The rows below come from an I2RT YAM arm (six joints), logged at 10 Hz.
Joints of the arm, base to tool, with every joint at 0 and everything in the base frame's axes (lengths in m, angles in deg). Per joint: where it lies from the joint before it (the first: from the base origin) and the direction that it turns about. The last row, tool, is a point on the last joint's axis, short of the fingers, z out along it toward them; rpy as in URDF.
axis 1: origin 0 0 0.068 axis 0 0 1
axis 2: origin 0.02 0.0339 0.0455 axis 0 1 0
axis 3: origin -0.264 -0.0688 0 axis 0 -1 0
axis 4: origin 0.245 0.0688 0.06 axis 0 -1 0
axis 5: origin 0.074 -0.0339 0.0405 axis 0 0 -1
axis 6: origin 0.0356 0 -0.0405 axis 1 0 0
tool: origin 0 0 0 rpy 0 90 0
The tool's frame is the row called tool.
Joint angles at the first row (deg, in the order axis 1, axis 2, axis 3, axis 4, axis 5, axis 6):
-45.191 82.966 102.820 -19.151 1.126 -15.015
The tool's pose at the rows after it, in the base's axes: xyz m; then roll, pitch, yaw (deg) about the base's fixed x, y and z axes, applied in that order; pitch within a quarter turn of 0, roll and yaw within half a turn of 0:
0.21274, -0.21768, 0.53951, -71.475, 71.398, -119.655
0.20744, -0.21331, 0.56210, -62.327, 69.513, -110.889
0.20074, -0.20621, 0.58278, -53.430, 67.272, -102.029
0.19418, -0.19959, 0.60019, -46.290, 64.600, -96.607
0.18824, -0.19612, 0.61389, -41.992, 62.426, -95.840
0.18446, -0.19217, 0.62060, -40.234, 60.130, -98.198
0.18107, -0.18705, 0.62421, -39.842, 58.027, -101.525
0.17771, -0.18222, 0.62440, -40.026, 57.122, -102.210
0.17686, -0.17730, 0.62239, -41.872, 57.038, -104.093
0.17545, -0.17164, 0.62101, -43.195, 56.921, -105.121
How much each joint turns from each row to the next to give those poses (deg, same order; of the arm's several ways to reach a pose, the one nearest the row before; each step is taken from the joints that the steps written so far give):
-0.254 1.421 4.909 1.629 0.693 -2.870
-0.187 1.442 5.943 -0.963 -0.418 -0.655
-0.050 0.895 4.977 -0.130 -0.692 -0.222
0.122 0.761 4.103 0.598 1.066 -0.733
-0.023 1.138 4.078 -0.001 2.747 -1.424
0.496 -0.062 0.886 1.449 3.627 -2.809
0.722 -0.787 -0.597 1.739 3.377 -3.276
0.305 -1.309 -1.522 0.842 0.414 -1.116
0.781 -1.138 -1.345 -0.397 0.767 -1.019
0.803 -1.184 -1.233 -0.370 0.475 -0.721

